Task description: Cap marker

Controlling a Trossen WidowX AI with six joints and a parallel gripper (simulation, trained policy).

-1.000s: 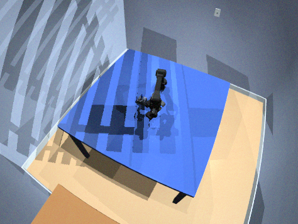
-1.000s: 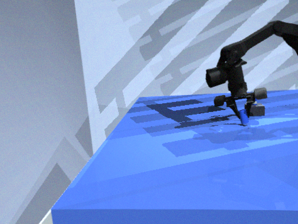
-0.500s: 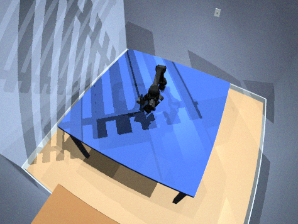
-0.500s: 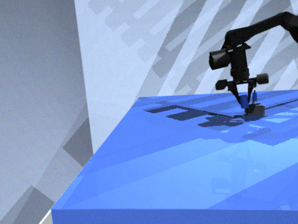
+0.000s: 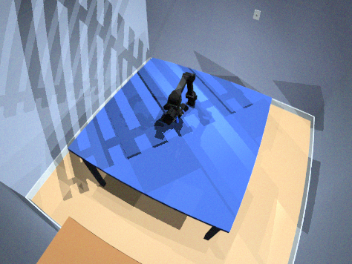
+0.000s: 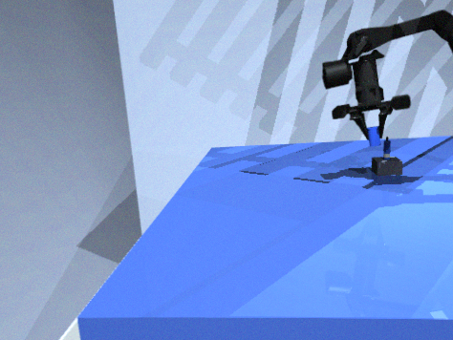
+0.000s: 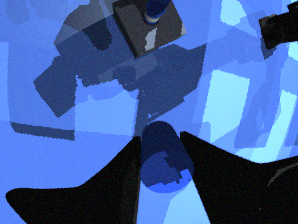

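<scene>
Right now the dark holder block is 100 mm to the right of my gripper tip, 100 mm below it and 60 mm behind it. The rest, counted from my gripper tip: blue cap (10 mm above).
</scene>
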